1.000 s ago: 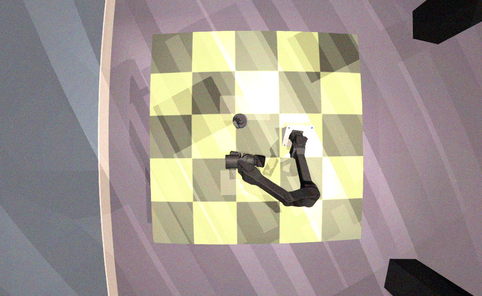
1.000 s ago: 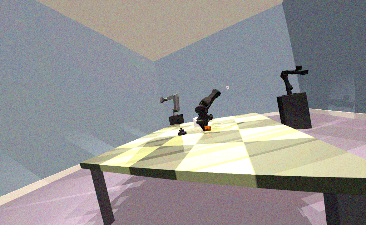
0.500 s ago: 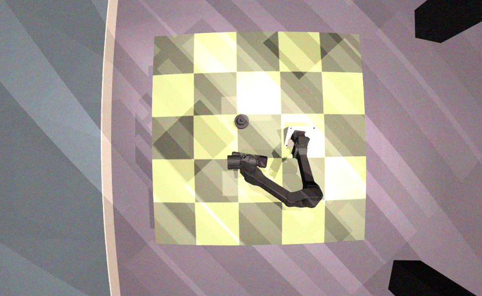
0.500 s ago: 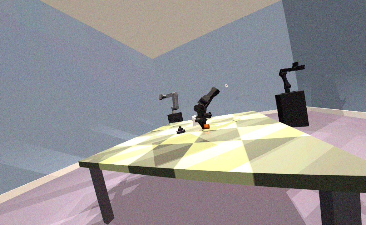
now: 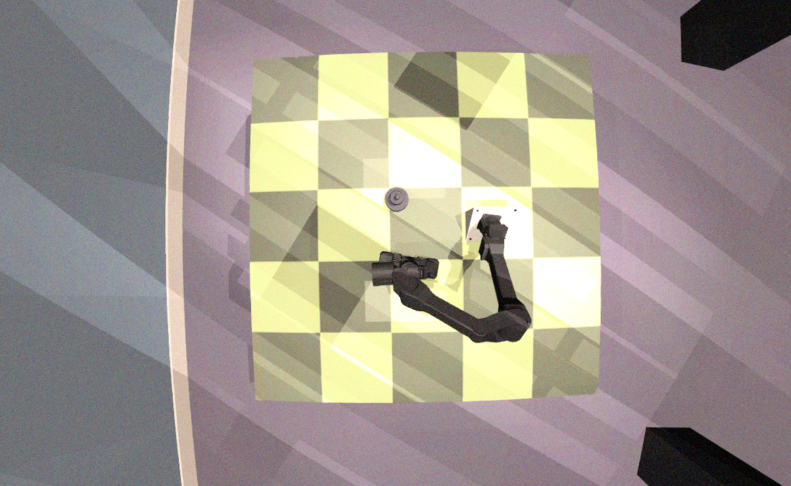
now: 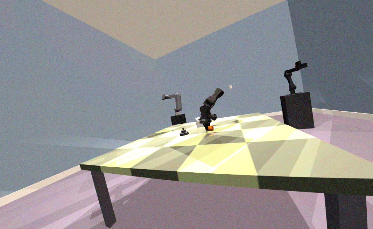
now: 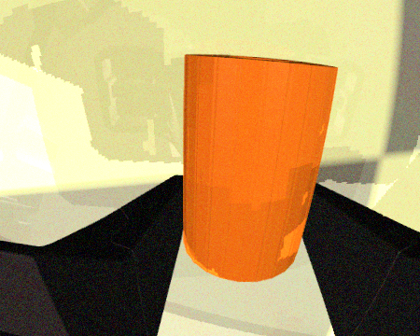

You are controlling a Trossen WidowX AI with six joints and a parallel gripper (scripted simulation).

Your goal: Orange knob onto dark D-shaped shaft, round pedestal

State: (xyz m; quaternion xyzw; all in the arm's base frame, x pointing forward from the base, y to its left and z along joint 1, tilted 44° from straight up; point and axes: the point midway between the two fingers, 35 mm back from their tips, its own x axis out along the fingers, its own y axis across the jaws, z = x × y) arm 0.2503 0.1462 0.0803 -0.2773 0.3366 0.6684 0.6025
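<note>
My gripper tip is 2 cm to the right of the orange knob and 1 cm below it. Round my gripper tip: D-shaped shaft: 21 cm to the right, 6 cm ahead, 2 cm above.
</note>
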